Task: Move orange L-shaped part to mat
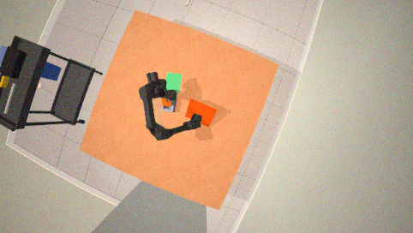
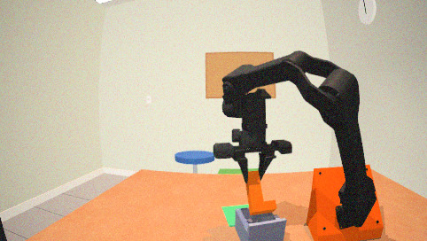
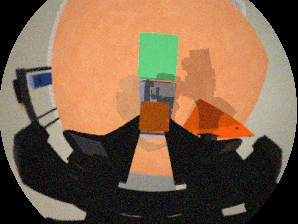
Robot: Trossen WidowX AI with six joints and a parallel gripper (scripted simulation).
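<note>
Now: gripper tip 10 mm short of the green mat, 120 mm to the left of it and 170 mm above it. From my gripper tip the other things lie so: orange L-shaped part (20 mm behind, 30 mm to the left, 30 mm below).
</note>
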